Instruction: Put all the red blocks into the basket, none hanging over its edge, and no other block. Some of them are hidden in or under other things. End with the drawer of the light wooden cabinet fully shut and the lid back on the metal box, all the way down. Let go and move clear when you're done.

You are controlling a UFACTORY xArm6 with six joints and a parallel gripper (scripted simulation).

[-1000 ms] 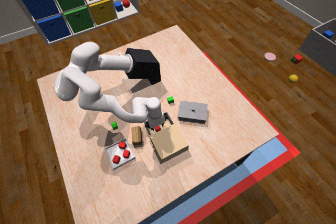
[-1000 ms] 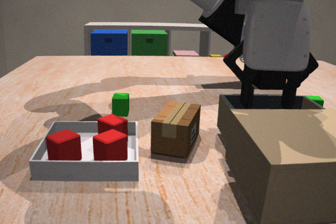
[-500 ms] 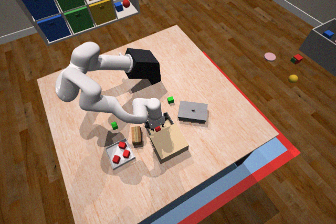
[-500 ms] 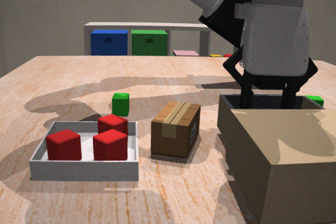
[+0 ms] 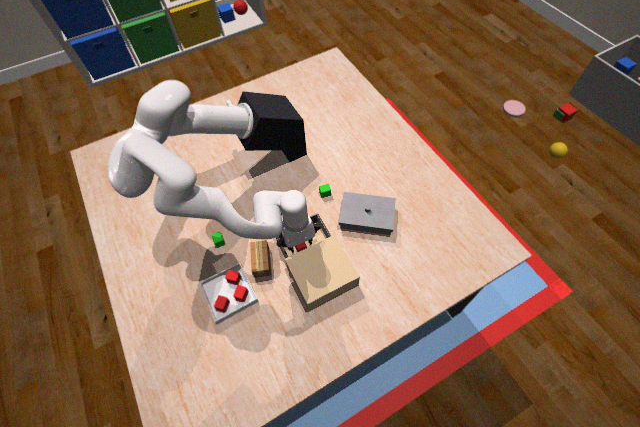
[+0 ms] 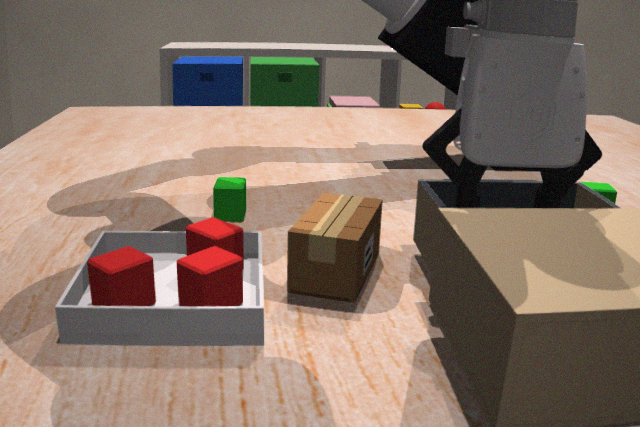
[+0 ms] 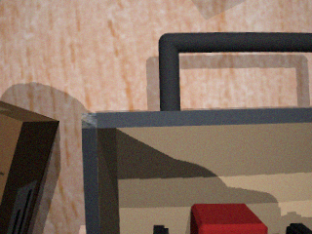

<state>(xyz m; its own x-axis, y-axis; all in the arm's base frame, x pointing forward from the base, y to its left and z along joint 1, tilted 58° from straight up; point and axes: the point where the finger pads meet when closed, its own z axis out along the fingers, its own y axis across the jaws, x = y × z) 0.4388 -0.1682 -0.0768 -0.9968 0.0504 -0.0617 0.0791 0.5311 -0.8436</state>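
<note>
The drawer lies 1 cm behind my hand, 2 cm to the left of it and 2 cm below it. The rest, counted from my hand: grey lid 1 cm ahead, 27 cm to the left, 1 cm below; light wooden cabinet 6 cm ahead, 2 cm to the left, 2 cm below; cardboard box 3 cm behind, 14 cm to the right, 3 cm below.
</note>
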